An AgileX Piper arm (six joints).
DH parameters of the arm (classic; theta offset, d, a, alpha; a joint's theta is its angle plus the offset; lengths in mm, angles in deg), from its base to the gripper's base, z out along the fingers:
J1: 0 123 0 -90
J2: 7.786 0 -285.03 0
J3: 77.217 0 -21.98 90
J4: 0 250.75 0 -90
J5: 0 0 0 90
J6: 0 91 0 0
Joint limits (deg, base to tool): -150..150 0..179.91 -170..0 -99.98..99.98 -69.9..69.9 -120..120
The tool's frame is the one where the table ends.
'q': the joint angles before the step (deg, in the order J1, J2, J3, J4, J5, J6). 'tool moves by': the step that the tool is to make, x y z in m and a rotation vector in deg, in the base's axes. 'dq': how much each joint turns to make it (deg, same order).
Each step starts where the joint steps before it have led.
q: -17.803, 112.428, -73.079, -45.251, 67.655, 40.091
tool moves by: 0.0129, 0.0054, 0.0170, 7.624, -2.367, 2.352
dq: -0.130, -0.680, -5.159, 9.045, 0.383, -9.306
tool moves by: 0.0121, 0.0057, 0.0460, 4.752, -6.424, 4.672
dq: 0.003, -3.328, -7.046, 7.602, 1.145, -9.507
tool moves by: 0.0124, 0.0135, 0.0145, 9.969, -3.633, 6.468
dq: -0.005, -0.101, -4.587, 12.250, 0.473, -10.740
